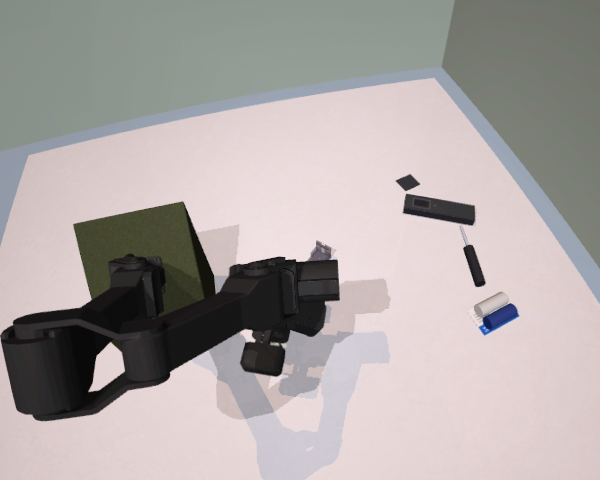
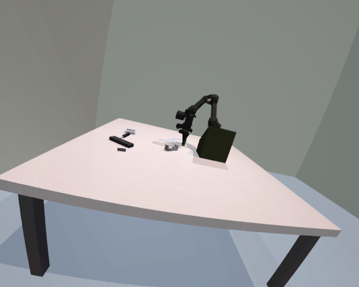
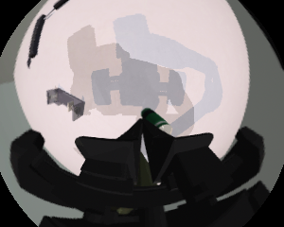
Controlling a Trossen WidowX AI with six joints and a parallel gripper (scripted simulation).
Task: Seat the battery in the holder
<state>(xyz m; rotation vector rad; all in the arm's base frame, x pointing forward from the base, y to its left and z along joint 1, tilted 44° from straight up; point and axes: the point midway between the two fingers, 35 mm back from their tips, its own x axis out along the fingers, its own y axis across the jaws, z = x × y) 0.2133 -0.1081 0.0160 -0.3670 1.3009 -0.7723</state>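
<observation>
Right now the green battery is 10 mm behind my gripper tip, 20 mm to the right of it and 10 mm below it. Round my gripper tip: black remote: 390 mm ahead, 260 mm to the left, 30 mm below; then screwdriver: 420 mm ahead, 140 mm to the left, 30 mm below; then blister card: 420 mm ahead, 10 mm to the right, 30 mm below.
</observation>
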